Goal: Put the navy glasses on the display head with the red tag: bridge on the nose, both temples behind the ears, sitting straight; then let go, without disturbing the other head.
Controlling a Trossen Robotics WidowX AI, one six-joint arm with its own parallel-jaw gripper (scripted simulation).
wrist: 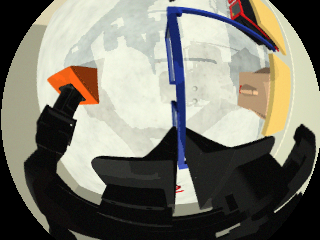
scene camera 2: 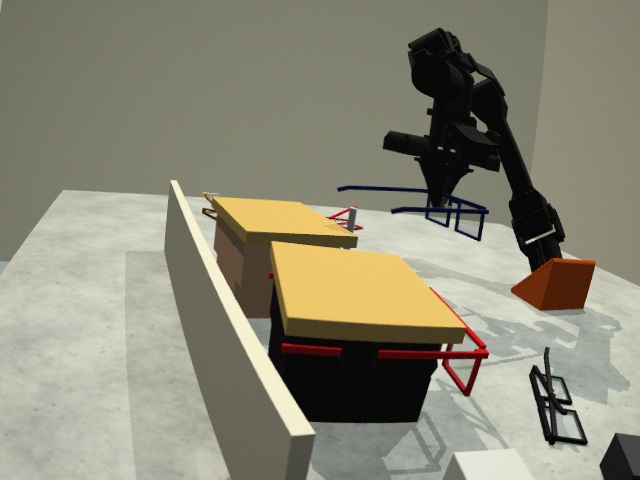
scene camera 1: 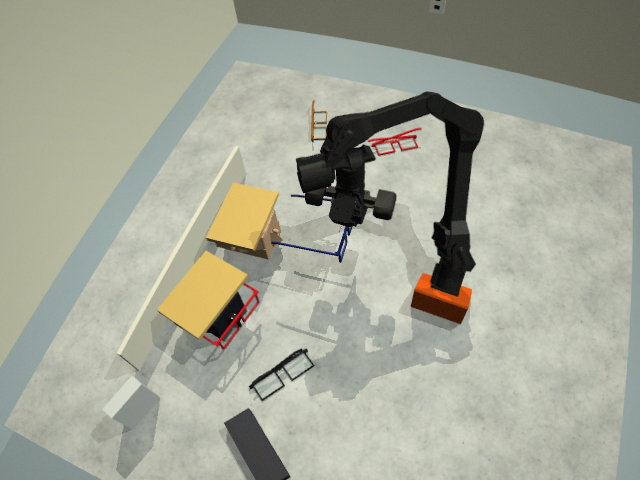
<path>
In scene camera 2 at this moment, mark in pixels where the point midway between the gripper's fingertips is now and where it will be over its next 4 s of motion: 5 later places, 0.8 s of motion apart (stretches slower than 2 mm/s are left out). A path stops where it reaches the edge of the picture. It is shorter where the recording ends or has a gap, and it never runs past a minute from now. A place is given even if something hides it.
My gripper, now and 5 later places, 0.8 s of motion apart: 437, 210; 432, 225; 430, 244; 420, 248; 404, 247; 386, 247
</path>
